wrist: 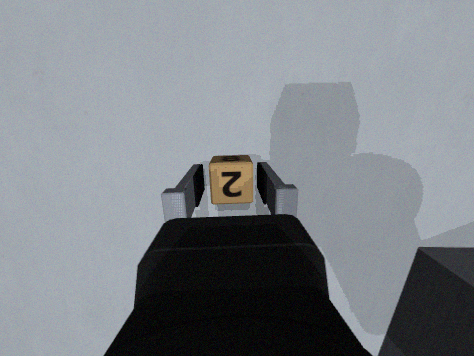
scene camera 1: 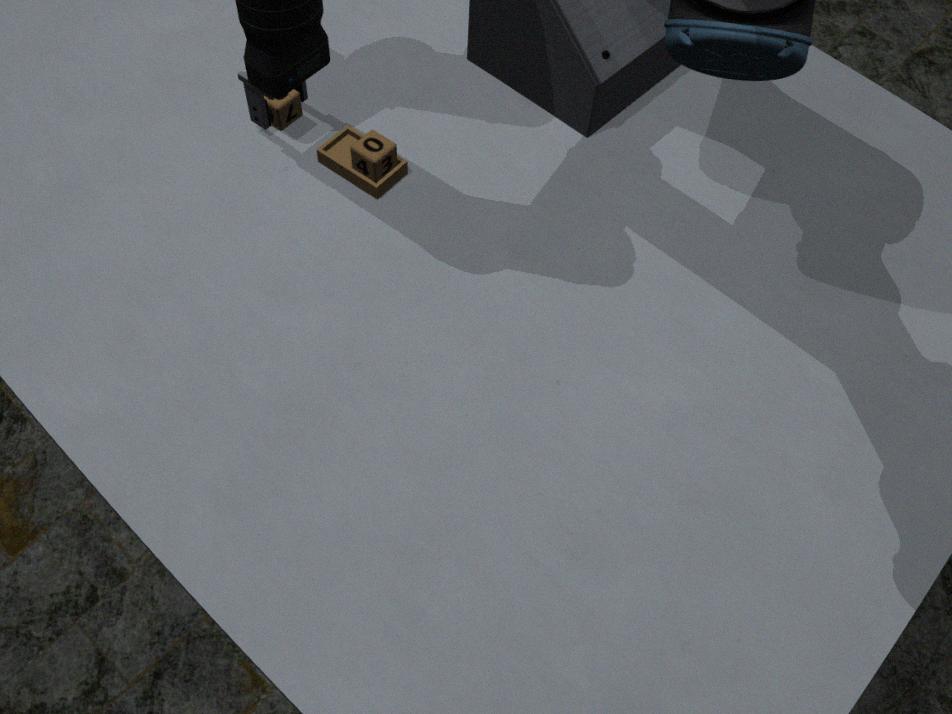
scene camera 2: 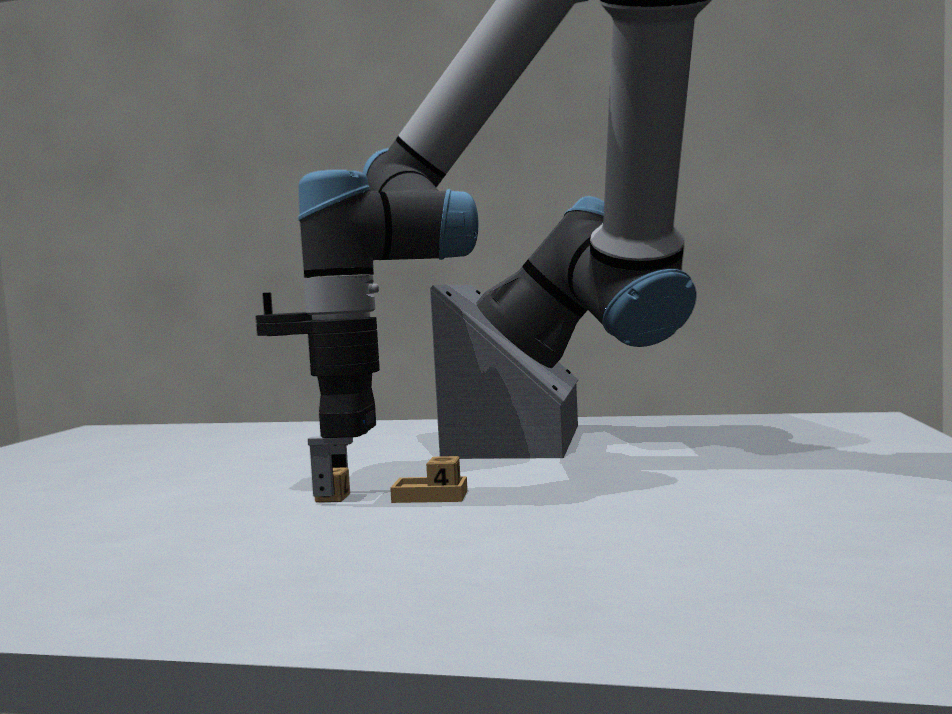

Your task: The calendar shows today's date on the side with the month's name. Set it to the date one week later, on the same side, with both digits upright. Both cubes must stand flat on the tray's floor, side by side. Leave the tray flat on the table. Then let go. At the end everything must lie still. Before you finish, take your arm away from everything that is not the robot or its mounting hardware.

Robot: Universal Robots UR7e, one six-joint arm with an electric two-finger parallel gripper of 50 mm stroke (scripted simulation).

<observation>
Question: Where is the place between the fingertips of my gripper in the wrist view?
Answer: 230, 175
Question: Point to a number cube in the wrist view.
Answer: At 231, 177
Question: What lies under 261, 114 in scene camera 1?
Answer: My gripper.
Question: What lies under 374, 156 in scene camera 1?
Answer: A number cube.
</observation>
